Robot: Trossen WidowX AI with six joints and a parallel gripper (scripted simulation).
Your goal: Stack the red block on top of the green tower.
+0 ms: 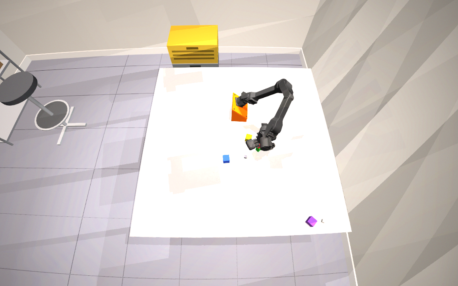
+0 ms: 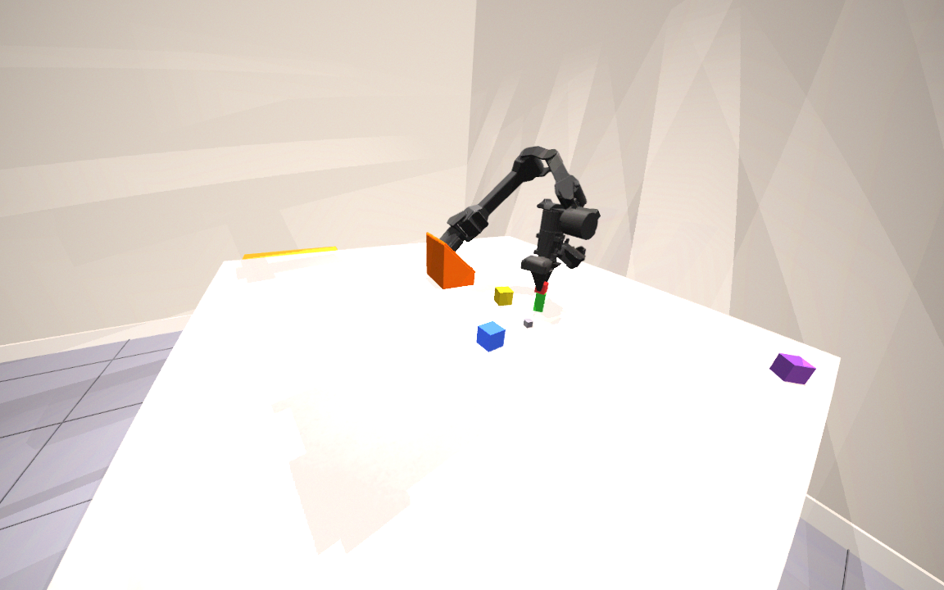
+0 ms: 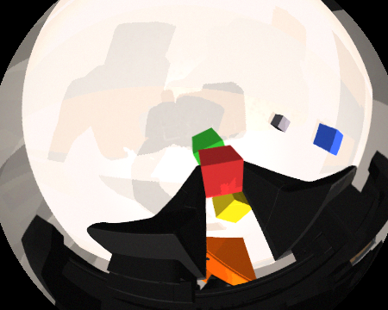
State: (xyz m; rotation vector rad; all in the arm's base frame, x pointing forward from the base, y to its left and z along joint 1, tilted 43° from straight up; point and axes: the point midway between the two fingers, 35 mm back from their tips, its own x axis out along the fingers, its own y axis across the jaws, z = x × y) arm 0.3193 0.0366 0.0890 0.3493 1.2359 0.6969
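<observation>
My gripper tip is now 10 mm below the red block. Also, from my gripper tip: blue cube 220 mm to the right, 50 mm ahead, 40 mm below; yellow cube 80 mm behind, 50 mm to the right, 40 mm below; tiny grey cube 90 mm to the right, 50 mm below, 40 mm ahead.
</observation>
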